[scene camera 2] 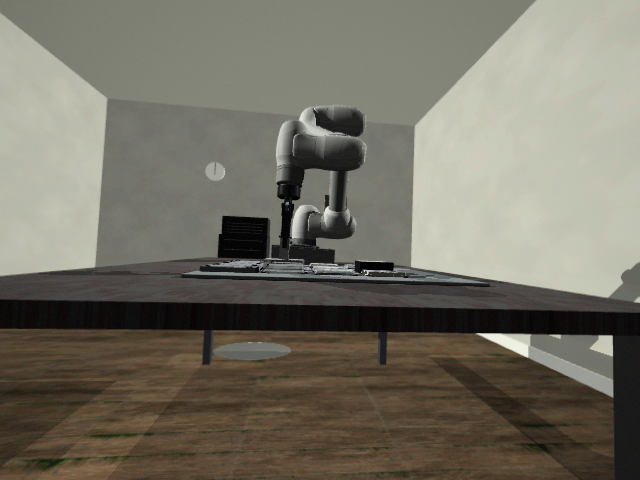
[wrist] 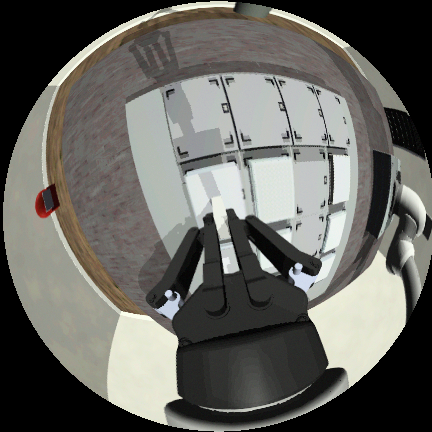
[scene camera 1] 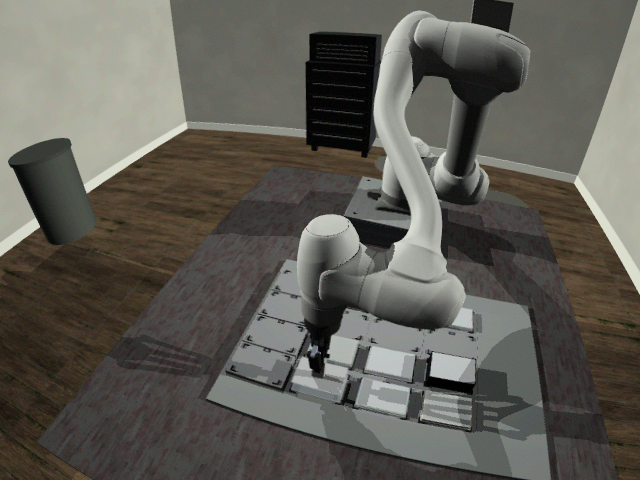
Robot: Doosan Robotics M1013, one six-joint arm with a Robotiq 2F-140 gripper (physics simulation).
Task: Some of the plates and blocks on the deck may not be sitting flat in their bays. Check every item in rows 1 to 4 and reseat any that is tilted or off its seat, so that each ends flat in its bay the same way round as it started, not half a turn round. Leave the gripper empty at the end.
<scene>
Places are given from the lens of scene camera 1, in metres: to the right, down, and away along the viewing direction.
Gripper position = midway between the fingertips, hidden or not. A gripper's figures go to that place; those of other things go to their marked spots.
my gripper [scene camera 1: 318, 375]: 0.00, 0.33, 0.84
black-sided block [scene camera 1: 445, 371]: 0.32, 0.34, 0.84
textured white plate [scene camera 1: 440, 409]: 0.29, 0.41, 0.78
</scene>
